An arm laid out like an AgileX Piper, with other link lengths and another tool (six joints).
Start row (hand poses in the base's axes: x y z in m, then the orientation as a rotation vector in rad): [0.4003 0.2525 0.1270 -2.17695 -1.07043 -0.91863]
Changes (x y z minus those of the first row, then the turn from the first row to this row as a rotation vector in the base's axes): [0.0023 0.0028 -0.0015 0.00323 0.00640 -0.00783]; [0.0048 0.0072 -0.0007 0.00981 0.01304 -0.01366]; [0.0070 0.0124 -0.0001 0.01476 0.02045 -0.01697]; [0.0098 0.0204 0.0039 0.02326 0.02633 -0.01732]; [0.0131 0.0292 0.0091 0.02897 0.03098 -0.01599]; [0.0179 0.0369 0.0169 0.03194 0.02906 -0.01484]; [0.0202 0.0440 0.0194 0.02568 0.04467 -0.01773]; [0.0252 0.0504 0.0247 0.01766 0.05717 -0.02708]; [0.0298 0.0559 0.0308 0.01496 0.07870 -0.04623]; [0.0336 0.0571 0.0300 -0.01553 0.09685 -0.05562]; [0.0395 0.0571 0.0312 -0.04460 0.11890 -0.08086]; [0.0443 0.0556 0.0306 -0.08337 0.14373 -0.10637]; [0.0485 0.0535 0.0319 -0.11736 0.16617 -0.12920]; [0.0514 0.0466 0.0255 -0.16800 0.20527 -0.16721]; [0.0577 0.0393 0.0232 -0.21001 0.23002 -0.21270]
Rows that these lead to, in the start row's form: [0.4026 0.2553 0.1255 -2.18150 -1.05741 -0.91565]; [0.4051 0.2597 0.1263 -2.18188 -1.04401 -0.91266]; [0.4073 0.2649 0.1269 -2.18192 -1.03387 -0.90707]; [0.4101 0.2729 0.1309 -2.17656 -1.02504 -0.90322]; [0.4134 0.2817 0.1361 -2.17200 -1.02035 -0.89912]; [0.4182 0.2894 0.1439 -2.16832 -1.02041 -0.90189]; [0.4205 0.2965 0.1464 -2.17894 -1.01436 -0.88264]; [0.4255 0.3029 0.1517 -2.19478 -1.00444 -0.86917]; [0.4301 0.3084 0.1578 -2.21484 -0.97675 -0.85101]; [0.4339 0.3096 0.1570 -2.24986 -0.97857 -0.82247]; [0.4398 0.3096 0.1582 -2.29527 -0.96104 -0.79594]; [0.4446 0.3081 0.1576 -2.34886 -0.94746 -0.76165]; [0.4488 0.3060 0.1589 -2.39586 -0.93406 -0.73012]; [0.4517 0.2991 0.1525 -2.46848 -0.90567 -0.67630]; [0.4580 0.2918 0.1502 -2.53655 -0.86954 -0.64518]
